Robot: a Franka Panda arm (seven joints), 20 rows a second.
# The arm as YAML. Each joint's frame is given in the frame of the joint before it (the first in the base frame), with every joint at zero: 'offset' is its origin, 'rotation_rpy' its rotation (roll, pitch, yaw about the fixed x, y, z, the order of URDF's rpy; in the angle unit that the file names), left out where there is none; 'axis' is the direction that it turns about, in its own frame. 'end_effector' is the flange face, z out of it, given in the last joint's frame.
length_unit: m
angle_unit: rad
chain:
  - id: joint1
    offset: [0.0, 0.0, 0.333]
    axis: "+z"
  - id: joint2
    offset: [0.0, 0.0, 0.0]
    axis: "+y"
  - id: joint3
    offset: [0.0, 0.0, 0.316]
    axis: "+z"
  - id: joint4
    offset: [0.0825, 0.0, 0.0]
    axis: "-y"
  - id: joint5
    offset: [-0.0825, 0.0, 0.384]
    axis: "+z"
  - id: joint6
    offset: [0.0, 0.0, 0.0]
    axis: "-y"
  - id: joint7
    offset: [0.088, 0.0, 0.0]
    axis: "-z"
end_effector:
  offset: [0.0, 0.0, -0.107]
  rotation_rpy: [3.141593, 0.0, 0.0]
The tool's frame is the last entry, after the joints.
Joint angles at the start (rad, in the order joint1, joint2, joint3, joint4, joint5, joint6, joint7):
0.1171, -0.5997, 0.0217, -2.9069, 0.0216, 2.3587, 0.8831
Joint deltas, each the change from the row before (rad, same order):
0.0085, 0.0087, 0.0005, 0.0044, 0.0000, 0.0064, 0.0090
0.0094, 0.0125, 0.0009, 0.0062, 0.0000, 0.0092, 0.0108
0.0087, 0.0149, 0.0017, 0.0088, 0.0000, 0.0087, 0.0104
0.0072, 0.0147, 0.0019, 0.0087, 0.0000, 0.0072, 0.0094
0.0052, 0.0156, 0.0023, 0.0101, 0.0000, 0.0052, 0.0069
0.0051, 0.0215, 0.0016, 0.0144, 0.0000, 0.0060, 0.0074
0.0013, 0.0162, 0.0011, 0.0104, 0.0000, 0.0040, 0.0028
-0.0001, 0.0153, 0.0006, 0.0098, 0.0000, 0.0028, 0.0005
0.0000, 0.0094, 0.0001, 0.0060, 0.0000, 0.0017, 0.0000
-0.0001, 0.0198, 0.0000, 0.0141, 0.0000, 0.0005, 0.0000
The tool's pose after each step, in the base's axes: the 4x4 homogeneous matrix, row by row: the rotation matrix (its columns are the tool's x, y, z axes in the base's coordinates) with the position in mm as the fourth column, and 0 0 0 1 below. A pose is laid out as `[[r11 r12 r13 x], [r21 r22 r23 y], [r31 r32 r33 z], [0 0 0 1]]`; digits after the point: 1 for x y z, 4 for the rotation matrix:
[[0.7221 -0.6897 0.0526 321.7], [-0.6911 -0.7227 0.0104 47.0], [0.0308 -0.0439 -0.9986 341.0], [0 0 0 1]]
[[0.7216 -0.6900 0.0554 324.1], [-0.6915 -0.7223 0.0110 50.8], [0.0324 -0.0463 -0.9984 340.4], [0 0 0 1]]
[[0.7214 -0.6900 0.0580 327.1], [-0.6916 -0.7222 0.0113 54.7], [0.0341 -0.0482 -0.9983 340.1], [0 0 0 1]]
[[0.7211 -0.6903 0.0592 330.1], [-0.6920 -0.7218 0.0112 58.2], [0.0350 -0.0490 -0.9982 339.6], [0 0 0 1]]
[[0.7214 -0.6900 0.0589 333.3], [-0.6916 -0.7222 0.0107 61.3], [0.0351 -0.0485 -0.9982 339.2], [0 0 0 1]]
[[0.7209 -0.6906 0.0578 338.0], [-0.6921 -0.7217 0.0106 64.5], [0.0344 -0.0477 -0.9983 338.6], [0 0 0 1]]
[[0.7207 -0.6909 0.0560 341.5], [-0.6924 -0.7214 0.0102 66.0], [0.0334 -0.0462 -0.9984 337.8], [0 0 0 1]]
[[0.7209 -0.6910 0.0534 344.8], [-0.6923 -0.7215 0.0099 66.9], [0.0317 -0.0441 -0.9985 336.8], [0 0 0 1]]
[[0.7211 -0.6909 0.0517 346.8], [-0.6922 -0.7216 0.0098 67.3], [0.0305 -0.0428 -0.9986 336.2], [0 0 0 1]]
[[0.7213 -0.6911 0.0465 351.3], [-0.6921 -0.7217 0.0093 68.3], [0.0271 -0.0389 -0.9989 335.2], [0 0 0 1]]

